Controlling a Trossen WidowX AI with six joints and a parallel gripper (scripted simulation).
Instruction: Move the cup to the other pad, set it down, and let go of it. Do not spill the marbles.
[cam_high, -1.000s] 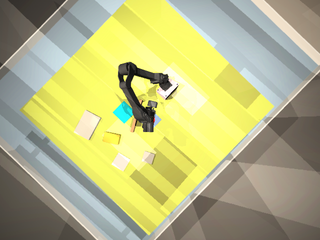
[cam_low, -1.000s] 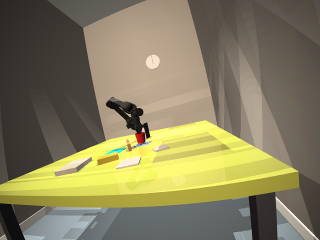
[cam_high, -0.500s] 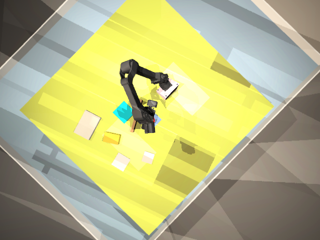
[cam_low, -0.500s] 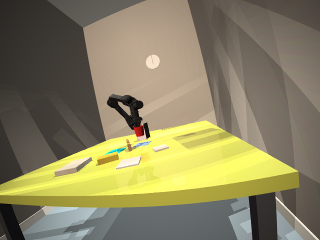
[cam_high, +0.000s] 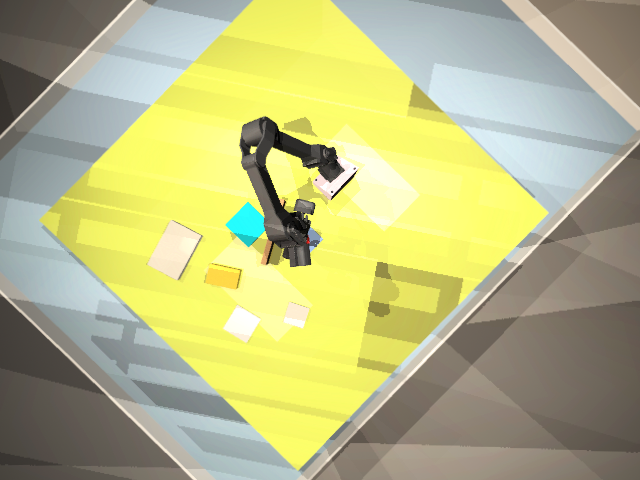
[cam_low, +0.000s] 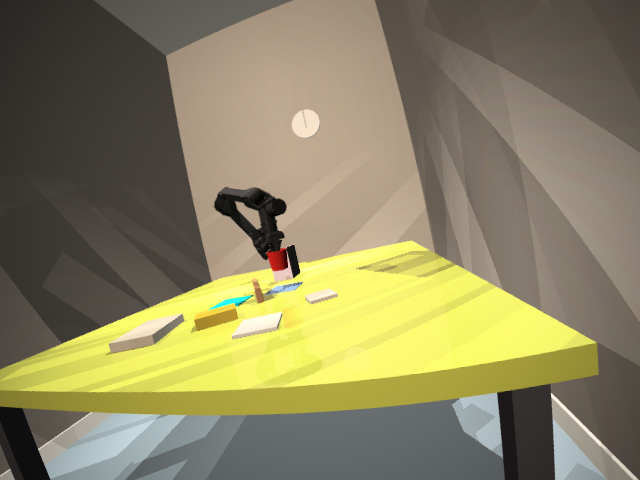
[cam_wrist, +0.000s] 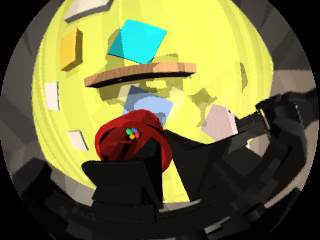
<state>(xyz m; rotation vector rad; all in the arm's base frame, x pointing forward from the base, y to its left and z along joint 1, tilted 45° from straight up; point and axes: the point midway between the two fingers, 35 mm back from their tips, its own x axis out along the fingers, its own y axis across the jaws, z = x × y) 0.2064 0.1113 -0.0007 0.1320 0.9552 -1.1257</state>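
My gripper tip is now 130 mm short of the teal pad, 150 mm to the left of it and 120 mm above it. The rest, counted from my gripper tip: orange bar: 80 mm ahead, 70 mm to the right, 100 mm below; then red cup: 20 mm ahead, 20 mm to the left; then light blue pad: 20 mm ahead, 20 mm to the left, 120 mm below.
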